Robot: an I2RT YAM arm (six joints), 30 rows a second.
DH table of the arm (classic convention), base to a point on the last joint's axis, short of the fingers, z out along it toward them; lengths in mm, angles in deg. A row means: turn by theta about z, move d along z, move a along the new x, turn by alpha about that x. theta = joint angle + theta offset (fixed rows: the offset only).
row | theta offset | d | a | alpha
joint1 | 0 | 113.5 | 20 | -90
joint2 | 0 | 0 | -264 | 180
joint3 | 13.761 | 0 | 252.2 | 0
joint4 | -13.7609 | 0 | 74 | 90
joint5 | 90 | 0 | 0 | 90
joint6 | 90 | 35.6 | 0 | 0
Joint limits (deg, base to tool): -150..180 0..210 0..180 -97..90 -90..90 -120..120
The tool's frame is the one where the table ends.
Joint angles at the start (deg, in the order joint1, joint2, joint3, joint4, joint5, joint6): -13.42 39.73 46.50 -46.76 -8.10 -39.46
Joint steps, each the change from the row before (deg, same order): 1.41 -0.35 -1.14 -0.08 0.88 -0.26; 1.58 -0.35 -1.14 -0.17 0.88 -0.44; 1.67 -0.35 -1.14 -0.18 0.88 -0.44; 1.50 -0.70 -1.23 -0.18 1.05 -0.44; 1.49 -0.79 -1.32 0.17 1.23 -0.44; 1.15 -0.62 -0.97 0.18 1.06 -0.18; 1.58 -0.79 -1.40 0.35 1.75 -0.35; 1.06 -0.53 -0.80 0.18 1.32 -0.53; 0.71 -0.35 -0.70 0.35 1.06 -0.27
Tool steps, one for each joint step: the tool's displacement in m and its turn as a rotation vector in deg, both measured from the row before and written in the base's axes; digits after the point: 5 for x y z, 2 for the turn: -0.00032 0.00296 -0.00582 -0.56 0.98 0.91; -0.00050 0.00335 -0.00595 -0.72 1.07 1.21; -0.00064 0.00353 -0.00596 -0.75 1.06 1.31; -0.00183 0.00311 -0.00578 -0.93 0.81 1.03; -0.00171 0.00285 -0.00564 -1.12 0.46 0.90; -0.00132 0.00206 -0.00401 -0.85 0.24 0.51; -0.00157 0.00254 -0.00589 -1.45 0.35 0.57; -0.00114 0.00156 -0.00325 -1.30 0.15 0.49; -0.00049 0.00091 -0.00279 -0.93 0.03 0.14
